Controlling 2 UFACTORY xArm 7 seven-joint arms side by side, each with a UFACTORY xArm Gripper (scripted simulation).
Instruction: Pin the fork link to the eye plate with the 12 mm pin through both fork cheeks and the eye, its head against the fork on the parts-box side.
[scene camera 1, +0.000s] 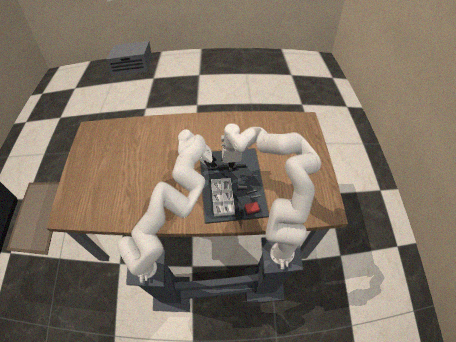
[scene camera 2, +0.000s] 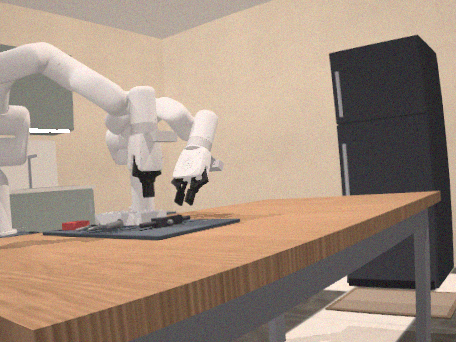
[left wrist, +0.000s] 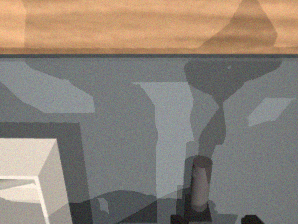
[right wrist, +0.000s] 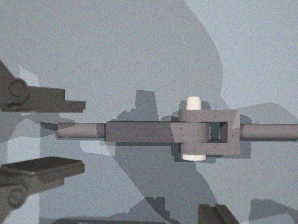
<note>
I see my left gripper (scene camera 2: 183, 203), my right gripper (scene camera 2: 148, 197), an eye plate (right wrist: 114, 131) and a dark mat (left wrist: 128, 126).
My left gripper shows as well in the right wrist view (right wrist: 69, 135).
</note>
